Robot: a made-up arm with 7 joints. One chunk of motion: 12 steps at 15 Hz.
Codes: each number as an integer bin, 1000 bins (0 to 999) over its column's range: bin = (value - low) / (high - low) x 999, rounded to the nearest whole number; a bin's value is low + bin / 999 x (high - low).
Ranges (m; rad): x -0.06..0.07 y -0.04..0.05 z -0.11..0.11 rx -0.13..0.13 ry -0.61..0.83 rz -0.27..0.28
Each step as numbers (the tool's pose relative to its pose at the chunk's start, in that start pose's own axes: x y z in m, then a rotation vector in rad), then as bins.
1 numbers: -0.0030 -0.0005 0.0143 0.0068 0.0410 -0.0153
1 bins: 438 438 564 526 452 463
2 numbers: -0.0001 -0.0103 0.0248 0.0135 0.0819 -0.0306
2 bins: 460 330 612 551 480 435
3 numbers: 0.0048 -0.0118 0.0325 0.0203 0.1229 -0.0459
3 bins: 498 313 647 577 508 407
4 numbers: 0.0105 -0.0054 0.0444 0.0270 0.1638 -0.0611
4 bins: 542 384 701 603 537 379
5 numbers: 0.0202 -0.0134 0.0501 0.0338 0.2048 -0.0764
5 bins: 616 295 727 629 565 352
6 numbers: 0.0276 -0.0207 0.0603 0.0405 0.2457 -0.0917
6 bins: 673 214 773 655 594 324
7 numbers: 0.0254 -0.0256 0.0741 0.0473 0.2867 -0.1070
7 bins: 656 160 836 681 622 296
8 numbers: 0.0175 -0.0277 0.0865 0.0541 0.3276 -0.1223
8 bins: 596 137 892 707 650 268
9 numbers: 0.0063 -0.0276 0.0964 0.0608 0.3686 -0.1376
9 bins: 509 138 937 733 679 240
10 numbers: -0.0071 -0.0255 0.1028 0.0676 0.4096 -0.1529
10 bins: 407 161 966 759 707 213
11 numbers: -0.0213 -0.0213 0.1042 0.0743 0.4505 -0.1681
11 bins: 297 208 973 785 736 185
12 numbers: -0.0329 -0.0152 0.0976 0.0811 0.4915 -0.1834
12 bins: 208 275 943 811 764 157
